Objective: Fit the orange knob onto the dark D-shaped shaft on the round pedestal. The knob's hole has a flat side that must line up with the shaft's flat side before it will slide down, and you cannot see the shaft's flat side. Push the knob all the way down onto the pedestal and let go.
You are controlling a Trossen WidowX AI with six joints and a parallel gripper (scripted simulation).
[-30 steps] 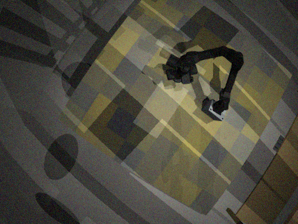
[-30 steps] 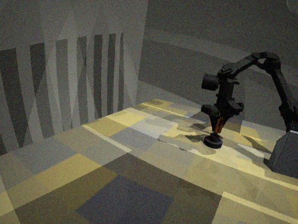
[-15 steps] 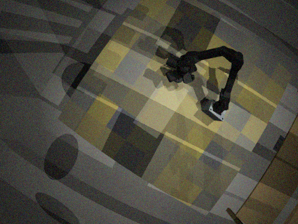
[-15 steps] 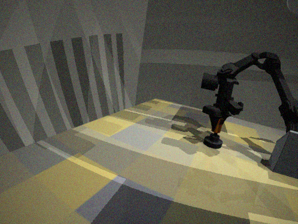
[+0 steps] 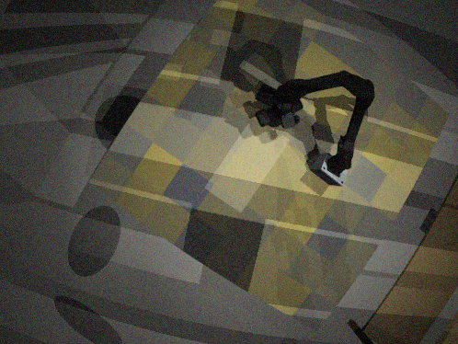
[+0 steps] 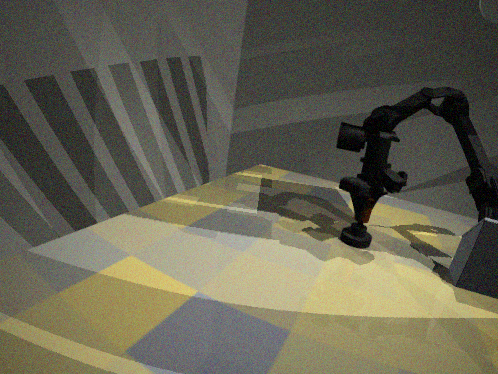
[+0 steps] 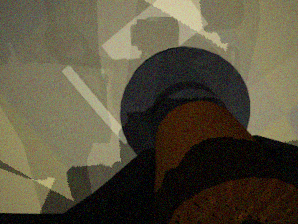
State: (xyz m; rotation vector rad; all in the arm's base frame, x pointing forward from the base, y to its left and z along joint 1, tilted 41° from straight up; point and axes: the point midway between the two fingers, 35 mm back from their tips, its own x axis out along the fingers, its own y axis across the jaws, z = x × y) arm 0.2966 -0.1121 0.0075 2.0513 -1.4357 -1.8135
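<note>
Now: gripper tip 2 cm below the orange knob. Also, from my gripper tip: round dark pedestal (4 cm below).
</note>
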